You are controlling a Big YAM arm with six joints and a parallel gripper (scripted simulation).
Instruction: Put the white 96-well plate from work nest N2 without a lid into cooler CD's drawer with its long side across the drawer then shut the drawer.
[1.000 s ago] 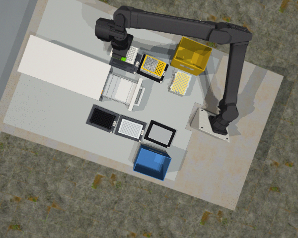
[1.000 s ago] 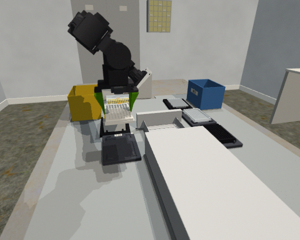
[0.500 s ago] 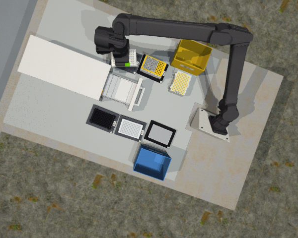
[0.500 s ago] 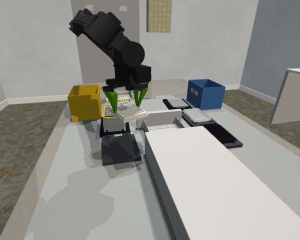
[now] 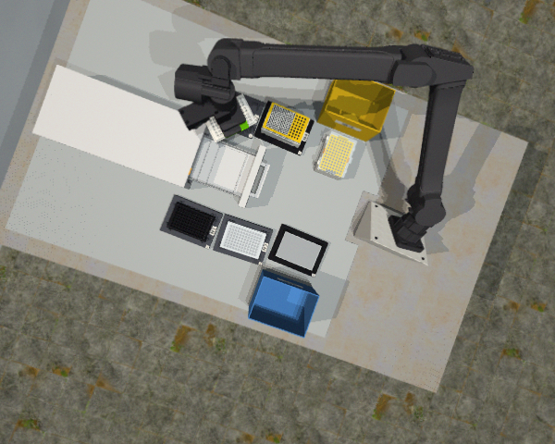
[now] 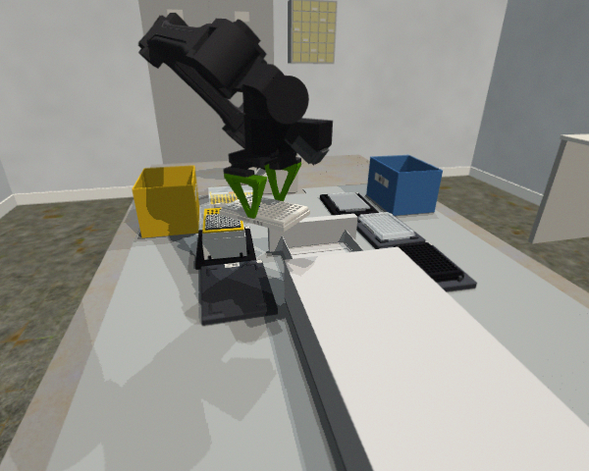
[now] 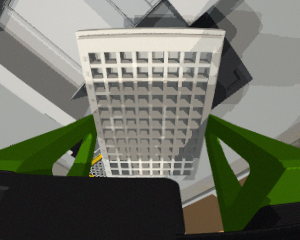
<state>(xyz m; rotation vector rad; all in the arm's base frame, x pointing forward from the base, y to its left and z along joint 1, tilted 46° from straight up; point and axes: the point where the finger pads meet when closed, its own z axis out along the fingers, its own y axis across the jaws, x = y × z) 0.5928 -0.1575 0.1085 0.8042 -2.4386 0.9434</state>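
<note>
The cooler's drawer is 13 cm below my hand, 12 cm to the left of it and 3 cm ahead of it. The rest, counted from my hand: white 96-well plate (1 cm below); cooler CD (15 cm ahead, 12 cm below, 10 cm to the left); tip box (17 cm behind, 10 cm below, 6 cm to the right).
</note>
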